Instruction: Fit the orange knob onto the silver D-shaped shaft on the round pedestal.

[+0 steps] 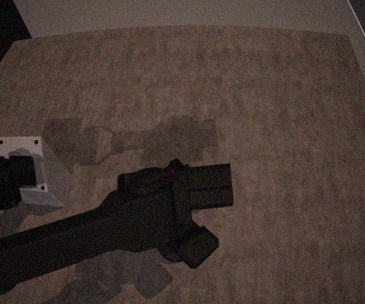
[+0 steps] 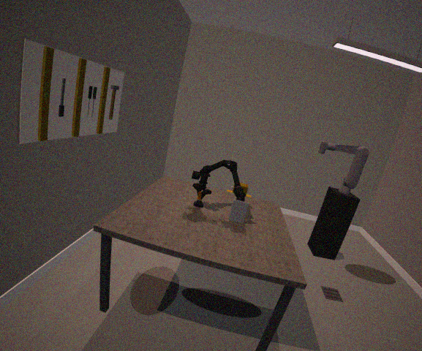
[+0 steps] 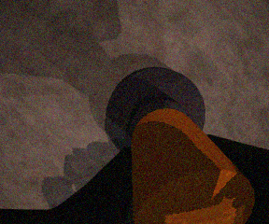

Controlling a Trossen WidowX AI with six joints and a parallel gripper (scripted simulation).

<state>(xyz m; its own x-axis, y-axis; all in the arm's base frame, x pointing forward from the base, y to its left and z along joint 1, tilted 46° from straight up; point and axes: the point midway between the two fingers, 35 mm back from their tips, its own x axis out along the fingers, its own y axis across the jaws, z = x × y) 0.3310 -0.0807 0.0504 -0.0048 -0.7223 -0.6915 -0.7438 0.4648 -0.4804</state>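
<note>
My gripper tip is 3 cm below the orange knob. The rest, counted from my gripper tip: D-shaft pedestal 4 cm below.
</note>
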